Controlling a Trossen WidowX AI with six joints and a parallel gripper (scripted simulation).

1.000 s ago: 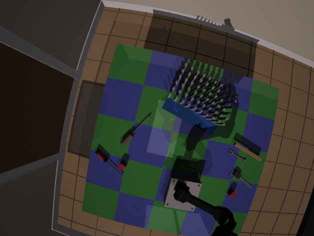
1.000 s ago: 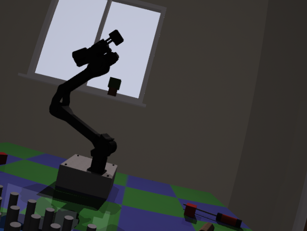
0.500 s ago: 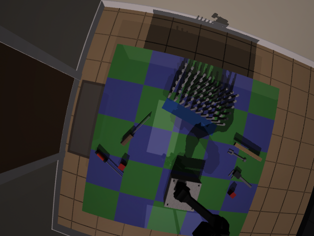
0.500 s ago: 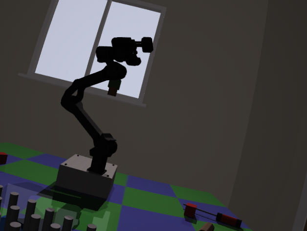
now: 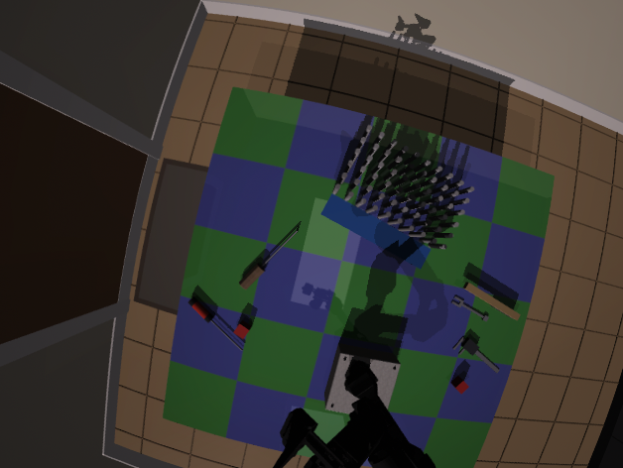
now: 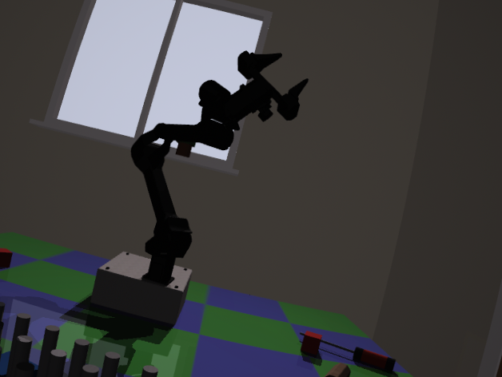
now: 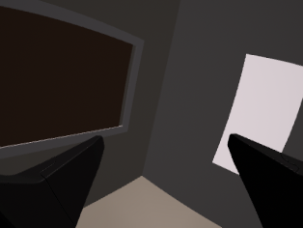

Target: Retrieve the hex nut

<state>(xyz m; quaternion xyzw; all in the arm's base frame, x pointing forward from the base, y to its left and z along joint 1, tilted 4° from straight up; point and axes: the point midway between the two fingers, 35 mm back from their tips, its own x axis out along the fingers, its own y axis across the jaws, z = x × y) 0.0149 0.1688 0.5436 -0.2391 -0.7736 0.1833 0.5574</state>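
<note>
Now: the blue taped strip 650 mm below my gripper tip, 400 mm ahead of it and 110 mm to the right of it.
</note>
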